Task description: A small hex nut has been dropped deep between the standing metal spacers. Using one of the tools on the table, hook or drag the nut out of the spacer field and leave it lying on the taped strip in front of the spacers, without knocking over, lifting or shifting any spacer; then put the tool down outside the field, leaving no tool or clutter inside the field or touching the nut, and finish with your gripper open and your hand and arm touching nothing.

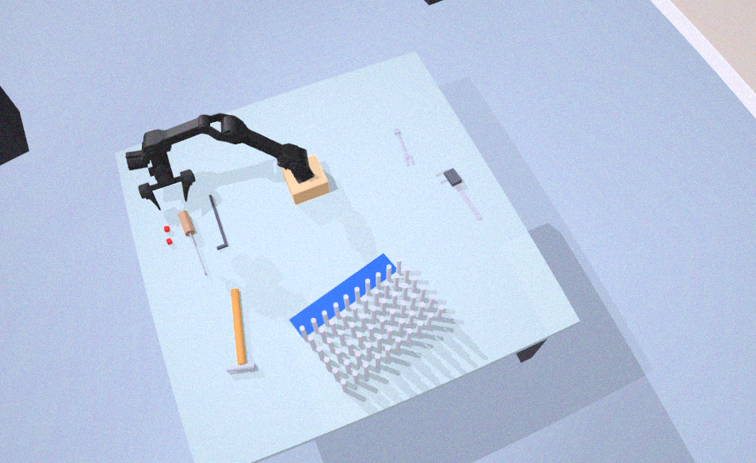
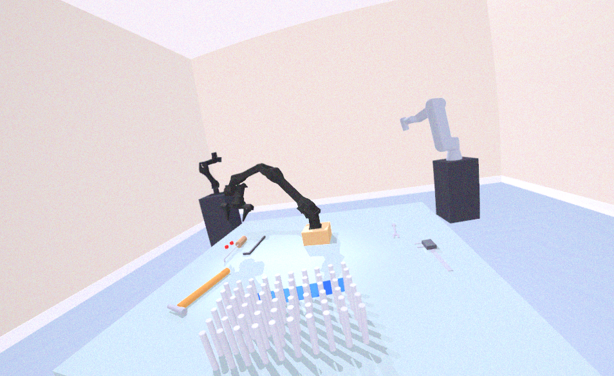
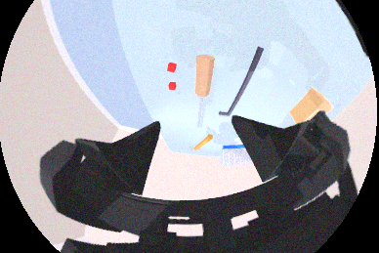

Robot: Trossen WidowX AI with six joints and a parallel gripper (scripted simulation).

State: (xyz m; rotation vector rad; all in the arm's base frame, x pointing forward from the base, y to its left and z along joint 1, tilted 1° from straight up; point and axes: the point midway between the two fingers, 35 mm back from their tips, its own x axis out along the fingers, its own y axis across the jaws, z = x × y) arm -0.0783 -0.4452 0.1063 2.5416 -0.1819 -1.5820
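The thin hook tool is 11 cm ahead of my gripper tip and 13 cm below it. From my gripper tip the other things lie so: small wrench 10 cm ahead, 85 cm to the left, 14 cm below; then blue taped strip 51 cm ahead, 37 cm to the left, 14 cm below.
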